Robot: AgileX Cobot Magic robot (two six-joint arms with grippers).
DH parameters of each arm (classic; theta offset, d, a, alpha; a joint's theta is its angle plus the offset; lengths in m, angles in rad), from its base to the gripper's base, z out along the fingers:
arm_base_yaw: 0 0.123 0 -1.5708
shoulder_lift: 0.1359 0 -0.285 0
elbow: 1.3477 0 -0.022 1.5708
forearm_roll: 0 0.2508 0 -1.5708
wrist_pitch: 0 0 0.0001 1.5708
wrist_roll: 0 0.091 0 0
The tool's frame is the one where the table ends.
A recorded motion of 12 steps. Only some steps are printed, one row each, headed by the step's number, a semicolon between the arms.
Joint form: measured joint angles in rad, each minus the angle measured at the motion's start. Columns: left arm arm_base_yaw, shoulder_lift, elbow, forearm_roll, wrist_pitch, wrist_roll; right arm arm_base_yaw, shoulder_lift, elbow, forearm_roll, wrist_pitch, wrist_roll.
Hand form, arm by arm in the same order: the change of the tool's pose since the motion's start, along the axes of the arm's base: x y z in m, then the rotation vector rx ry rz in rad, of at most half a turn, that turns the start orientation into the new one. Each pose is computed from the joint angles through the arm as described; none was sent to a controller.
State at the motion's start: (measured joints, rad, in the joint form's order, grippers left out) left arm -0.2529 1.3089 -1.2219 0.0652 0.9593 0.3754; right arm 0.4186 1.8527 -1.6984 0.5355 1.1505 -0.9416
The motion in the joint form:
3: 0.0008 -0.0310 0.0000 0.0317 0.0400 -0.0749; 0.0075 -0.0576 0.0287 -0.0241 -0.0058 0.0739
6: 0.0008 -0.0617 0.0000 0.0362 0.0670 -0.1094; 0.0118 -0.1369 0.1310 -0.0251 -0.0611 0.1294
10: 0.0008 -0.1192 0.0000 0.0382 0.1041 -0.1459; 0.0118 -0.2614 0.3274 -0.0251 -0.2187 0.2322
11: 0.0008 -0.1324 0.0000 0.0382 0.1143 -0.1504; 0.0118 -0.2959 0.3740 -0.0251 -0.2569 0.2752
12: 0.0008 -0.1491 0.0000 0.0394 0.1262 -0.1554; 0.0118 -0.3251 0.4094 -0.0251 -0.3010 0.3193
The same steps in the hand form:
3: -0.0092 0.0052 0.0063 -0.0098 0.0065 0.0658; -0.0125 -0.0044 0.0136 0.0029 0.0010 -0.0540
6: -0.0182 0.0080 0.0126 -0.0264 0.0042 0.0969; -0.0295 -0.0116 0.0158 0.0210 0.0089 -0.1213
10: -0.0347 0.0126 0.0245 -0.0521 -0.0133 0.1302; -0.0527 -0.0264 0.0078 0.0676 0.0055 -0.2786
11: -0.0386 0.0137 0.0269 -0.0558 -0.0158 0.1348; -0.0593 -0.0305 0.0070 0.0867 0.0104 -0.3302
12: -0.0436 0.0151 0.0300 -0.0593 -0.0204 0.1401; -0.0637 -0.0339 0.0078 0.1131 0.0065 -0.3844

